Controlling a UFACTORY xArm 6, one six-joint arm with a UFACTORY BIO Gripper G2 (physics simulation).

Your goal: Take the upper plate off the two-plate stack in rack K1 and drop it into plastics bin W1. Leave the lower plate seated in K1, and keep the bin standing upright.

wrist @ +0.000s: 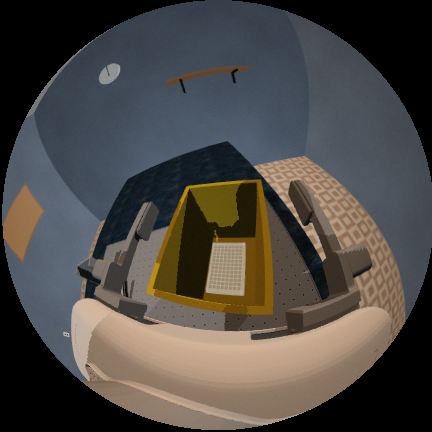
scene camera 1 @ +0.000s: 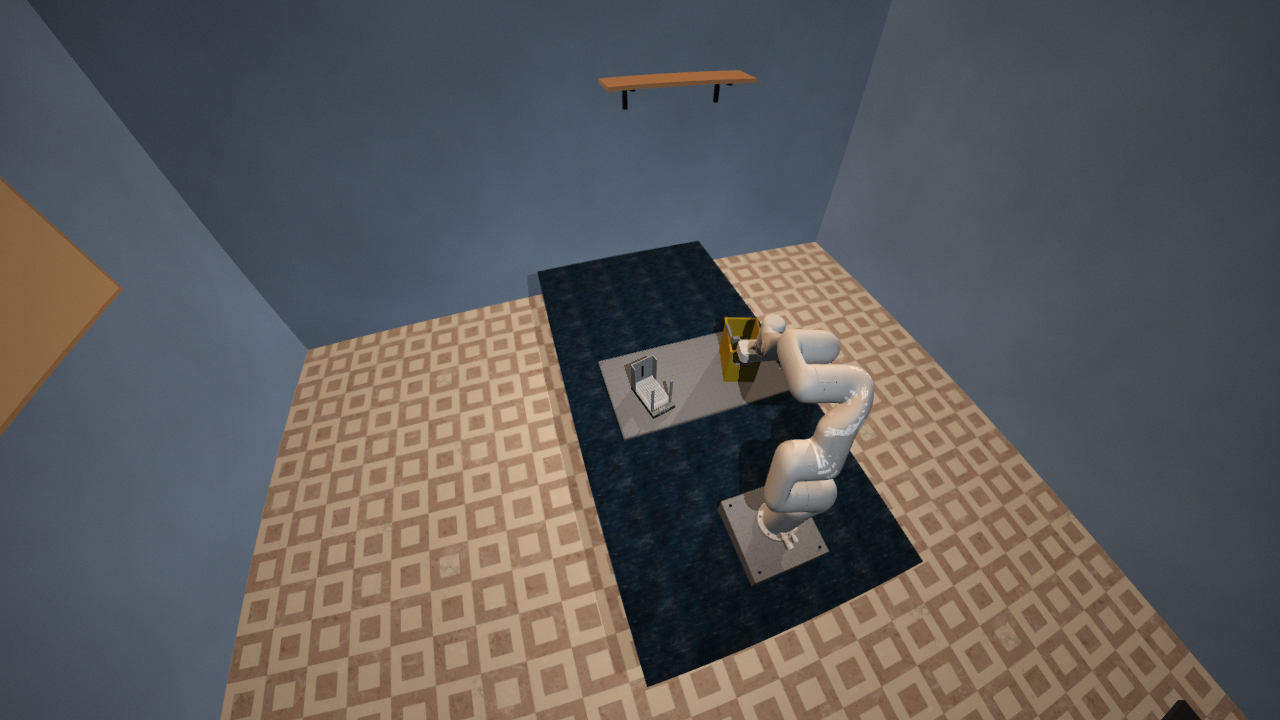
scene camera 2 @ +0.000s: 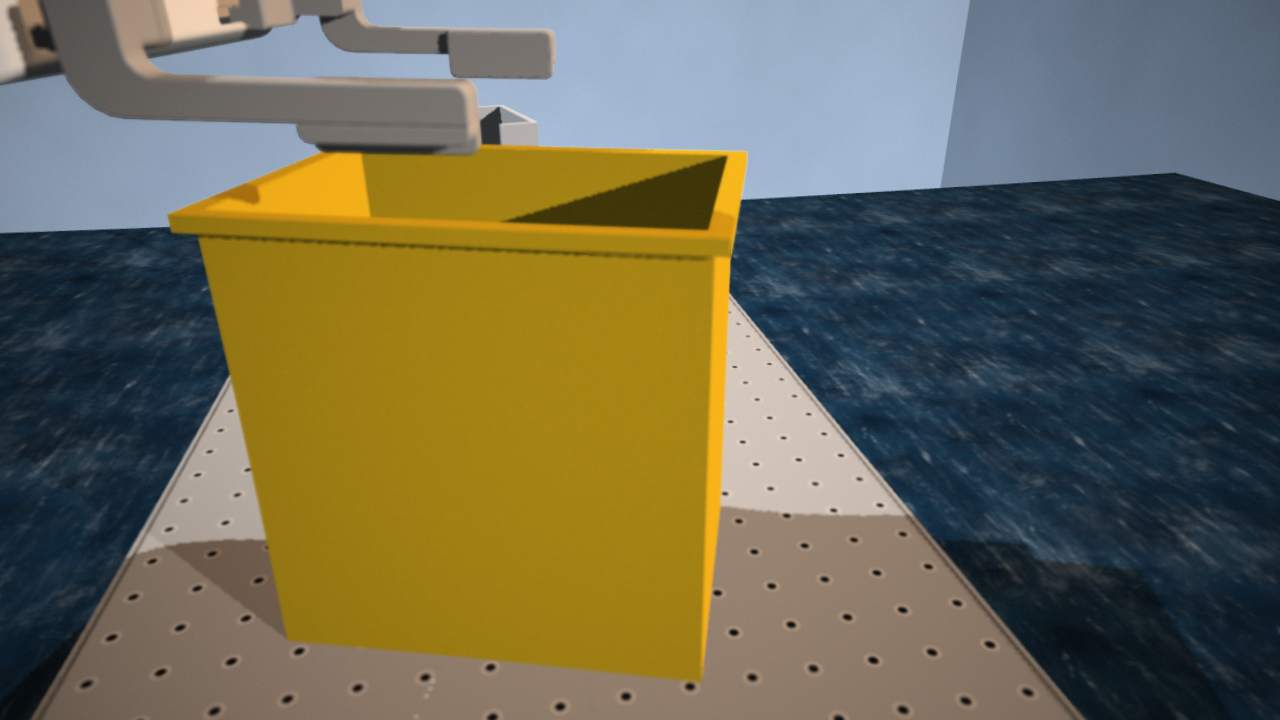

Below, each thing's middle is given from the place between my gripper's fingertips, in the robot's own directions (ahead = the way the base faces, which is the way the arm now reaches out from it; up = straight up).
The yellow plastics bin W1 (scene camera 2: 482,397) lies 10 mm behind my hand, 20 mm to the left of it and 130 mm below it.
